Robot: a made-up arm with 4 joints.
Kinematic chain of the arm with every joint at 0, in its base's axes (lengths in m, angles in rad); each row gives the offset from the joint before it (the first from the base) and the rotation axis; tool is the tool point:
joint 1: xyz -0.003 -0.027 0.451 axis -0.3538 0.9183 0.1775
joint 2: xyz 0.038 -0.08 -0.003 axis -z
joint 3: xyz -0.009 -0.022 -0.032 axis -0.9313 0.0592 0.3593
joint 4: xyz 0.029 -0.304 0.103 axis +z
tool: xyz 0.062 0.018 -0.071
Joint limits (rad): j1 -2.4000..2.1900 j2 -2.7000..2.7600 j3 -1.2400..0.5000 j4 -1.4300..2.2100
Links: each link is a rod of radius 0.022 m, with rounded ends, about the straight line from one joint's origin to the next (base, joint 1, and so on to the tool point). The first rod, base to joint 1, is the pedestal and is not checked.
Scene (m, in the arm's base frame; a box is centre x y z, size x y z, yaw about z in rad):
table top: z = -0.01
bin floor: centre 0.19 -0.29 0 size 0.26 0.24 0.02 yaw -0.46
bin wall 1: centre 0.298 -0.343 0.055 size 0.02 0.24 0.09 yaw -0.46
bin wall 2: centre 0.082 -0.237 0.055 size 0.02 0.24 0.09 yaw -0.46
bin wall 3: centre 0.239 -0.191 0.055 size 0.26 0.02 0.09 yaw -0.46
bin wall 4: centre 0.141 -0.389 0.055 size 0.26 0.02 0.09 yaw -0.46
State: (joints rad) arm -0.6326 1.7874 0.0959 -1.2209
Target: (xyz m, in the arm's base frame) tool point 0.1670 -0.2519 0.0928
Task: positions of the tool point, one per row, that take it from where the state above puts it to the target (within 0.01 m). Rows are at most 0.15 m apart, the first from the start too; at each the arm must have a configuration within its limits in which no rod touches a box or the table.
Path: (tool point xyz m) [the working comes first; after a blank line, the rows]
Joints at the target: 0.0527 -1.1580 -1.2400 -1.2967
Straight joint move there: clear.

1: -0.2937 -0.1339 0.2410
2: -0.2613 -0.2277 0.2197
3: -0.2063 -0.3115 0.2098
4: -0.1329 -0.3750 0.2059
5: -0.0493 -0.4112 0.2021
6: 0.0336 -0.4177 0.1933
7: 0.1046 -0.3968 0.1766
8: 0.1538 -0.3554 0.1520
9: 0.1750 -0.3035 0.1225
10: 0.1670 -0.2519 0.0928

